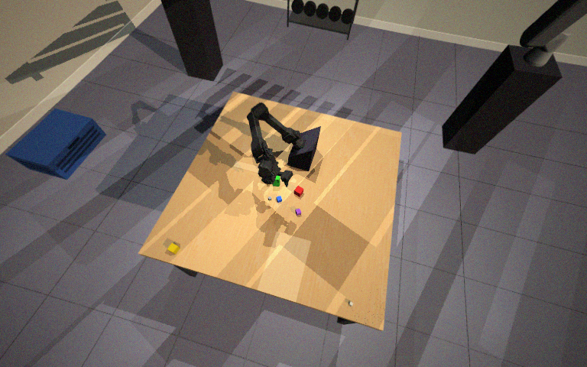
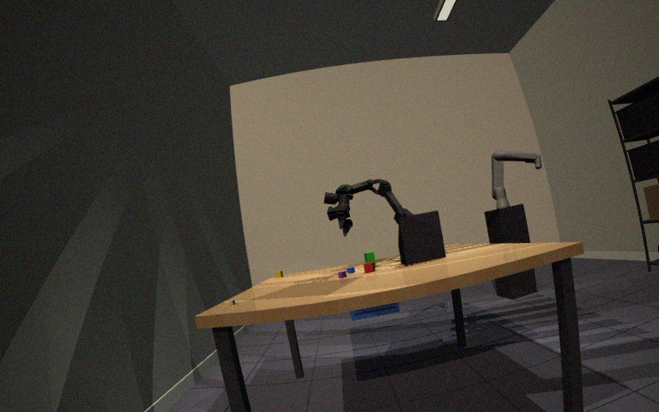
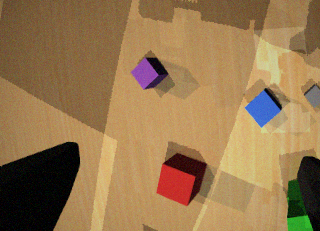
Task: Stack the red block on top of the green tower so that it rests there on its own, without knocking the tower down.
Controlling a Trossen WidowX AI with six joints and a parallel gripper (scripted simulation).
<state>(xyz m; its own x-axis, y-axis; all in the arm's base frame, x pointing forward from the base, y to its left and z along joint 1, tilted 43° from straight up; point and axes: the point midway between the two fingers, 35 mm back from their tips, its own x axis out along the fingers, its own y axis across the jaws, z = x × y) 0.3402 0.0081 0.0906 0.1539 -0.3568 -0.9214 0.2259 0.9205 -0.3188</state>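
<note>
Now: gripper tip 9 cm past the red block, 10 cm to the right of it and 19 cm above it. From my gripper tip the other things lie so: small grey block: 6 cm to the right, 20 cm below; blue block: 1 cm behind, 1 cm to the right, 19 cm below; purple block: 4 cm ahead, 12 cm to the left, 19 cm below.
</note>
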